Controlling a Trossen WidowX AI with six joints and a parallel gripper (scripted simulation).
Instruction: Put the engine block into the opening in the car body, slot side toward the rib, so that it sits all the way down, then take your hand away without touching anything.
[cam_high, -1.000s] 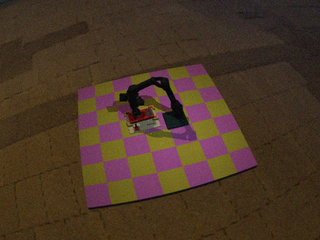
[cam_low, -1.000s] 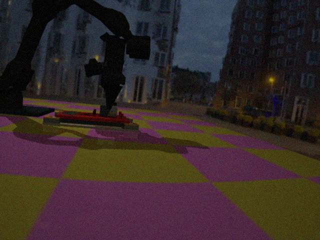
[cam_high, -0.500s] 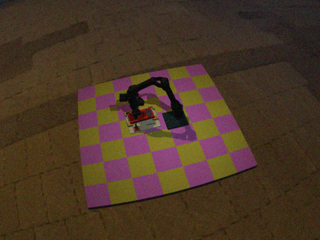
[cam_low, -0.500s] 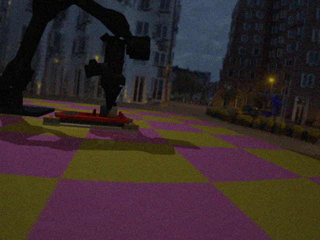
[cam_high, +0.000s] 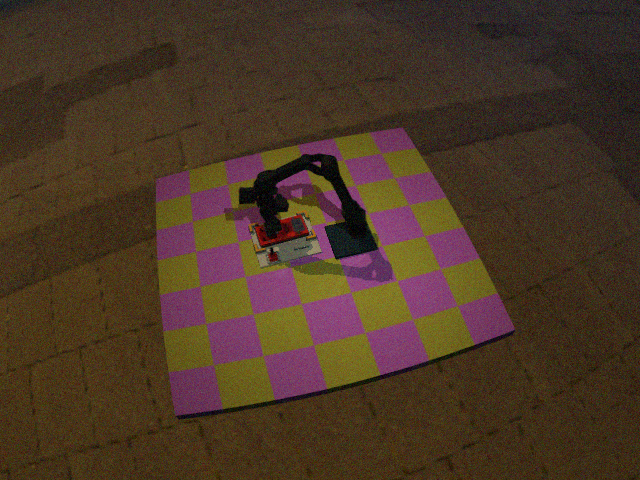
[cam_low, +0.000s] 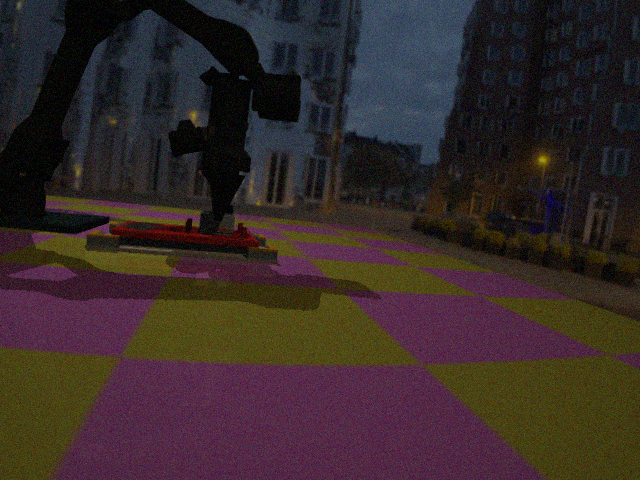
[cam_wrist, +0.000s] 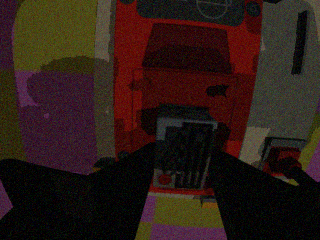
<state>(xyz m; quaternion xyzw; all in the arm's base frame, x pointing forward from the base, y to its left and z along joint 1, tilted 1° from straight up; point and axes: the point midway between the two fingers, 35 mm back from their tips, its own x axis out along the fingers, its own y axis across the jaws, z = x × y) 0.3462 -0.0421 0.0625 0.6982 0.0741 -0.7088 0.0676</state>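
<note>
My gripper tip is 1 cm above the engine block. The rest, counted from my gripper tip: fixture plate (4 cm behind, 1 cm to the left, 3 cm below).
</note>
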